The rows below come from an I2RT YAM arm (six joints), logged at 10 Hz.
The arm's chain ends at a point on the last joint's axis. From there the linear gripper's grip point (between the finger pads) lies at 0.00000 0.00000 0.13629 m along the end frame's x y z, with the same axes.
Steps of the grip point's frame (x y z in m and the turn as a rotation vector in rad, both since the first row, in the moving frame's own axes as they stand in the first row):
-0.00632 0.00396 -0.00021 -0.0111 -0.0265 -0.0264
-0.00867 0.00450 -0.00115 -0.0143 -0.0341 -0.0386
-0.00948 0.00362 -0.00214 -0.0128 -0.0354 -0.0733
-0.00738 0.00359 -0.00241 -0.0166 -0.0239 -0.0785
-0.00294 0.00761 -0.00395 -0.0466 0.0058 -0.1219
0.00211 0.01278 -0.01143 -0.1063 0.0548 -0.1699
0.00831 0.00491 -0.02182 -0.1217 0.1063 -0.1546
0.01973 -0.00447 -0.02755 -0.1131 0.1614 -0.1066
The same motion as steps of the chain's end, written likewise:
-0.00273 0.00240 -0.00015 -0.0111 -0.0265 -0.0264
-0.00406 0.00246 -0.00106 -0.0143 -0.0341 -0.0386
-0.00472 0.00170 -0.00204 -0.0128 -0.0354 -0.0733
-0.00422 0.00120 -0.00235 -0.0166 -0.0239 -0.0785
-0.00411 0.00133 -0.00380 -0.0466 0.0058 -0.1219
-0.00653 -0.00097 -0.01046 -0.1063 0.0548 -0.1699
-0.00733 -0.01042 -0.02005 -0.1217 0.1063 -0.1546
-0.00290 -0.01859 -0.02491 -0.1131 0.1614 -0.1066

